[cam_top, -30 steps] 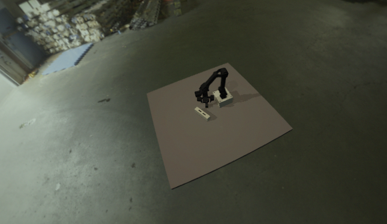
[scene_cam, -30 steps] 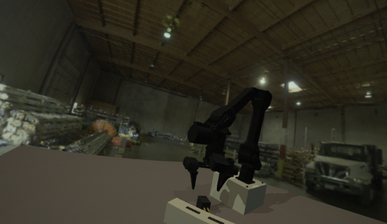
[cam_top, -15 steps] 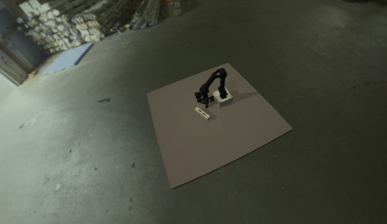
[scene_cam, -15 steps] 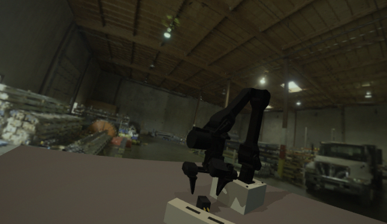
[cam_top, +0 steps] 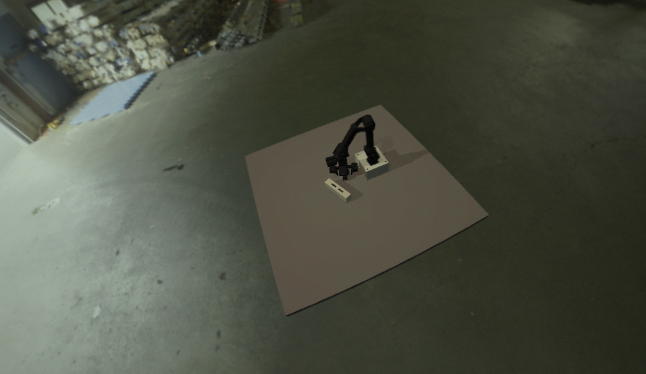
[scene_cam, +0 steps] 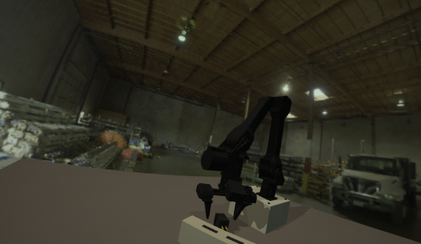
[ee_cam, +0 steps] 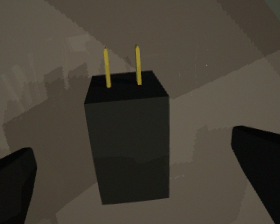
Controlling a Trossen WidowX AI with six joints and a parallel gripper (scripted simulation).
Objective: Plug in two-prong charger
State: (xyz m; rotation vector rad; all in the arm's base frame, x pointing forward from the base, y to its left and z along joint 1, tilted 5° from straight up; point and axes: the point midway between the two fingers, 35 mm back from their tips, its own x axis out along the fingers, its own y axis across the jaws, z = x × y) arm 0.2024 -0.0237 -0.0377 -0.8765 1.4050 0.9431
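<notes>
Now: gripper tip 1 cm short of the black charger, 2 cm to the right of it and 1 cm above it.
</notes>
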